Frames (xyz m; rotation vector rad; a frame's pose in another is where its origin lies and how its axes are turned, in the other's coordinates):
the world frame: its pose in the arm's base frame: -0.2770 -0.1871 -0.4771 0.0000 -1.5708 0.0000
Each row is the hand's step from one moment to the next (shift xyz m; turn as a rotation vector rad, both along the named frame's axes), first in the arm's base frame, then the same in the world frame.
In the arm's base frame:
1: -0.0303 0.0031 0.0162 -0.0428 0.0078 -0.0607
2: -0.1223 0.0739 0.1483 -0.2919 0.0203 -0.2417
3: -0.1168 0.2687 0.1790 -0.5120 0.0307 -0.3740
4: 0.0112 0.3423 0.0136 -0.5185 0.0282 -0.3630
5: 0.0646 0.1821 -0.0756 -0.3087 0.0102 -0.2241
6: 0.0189 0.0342 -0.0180 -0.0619 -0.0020 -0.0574
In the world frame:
1: 0.0162 0.0031 0.0303 -0.0607 0.0078 0.0428
2: 0.1483 0.0739 0.1223 -0.2417 0.0203 0.2919
3: 0.1790 0.2687 0.1168 -0.3740 0.0307 0.5120
4: 0.0136 0.3423 -0.0112 -0.3630 0.0282 0.5185
5: -0.0756 0.1821 -0.0646 -0.2241 0.0102 0.3087
6: -0.0180 0.0342 -0.0189 -0.0574 -0.0020 0.0619

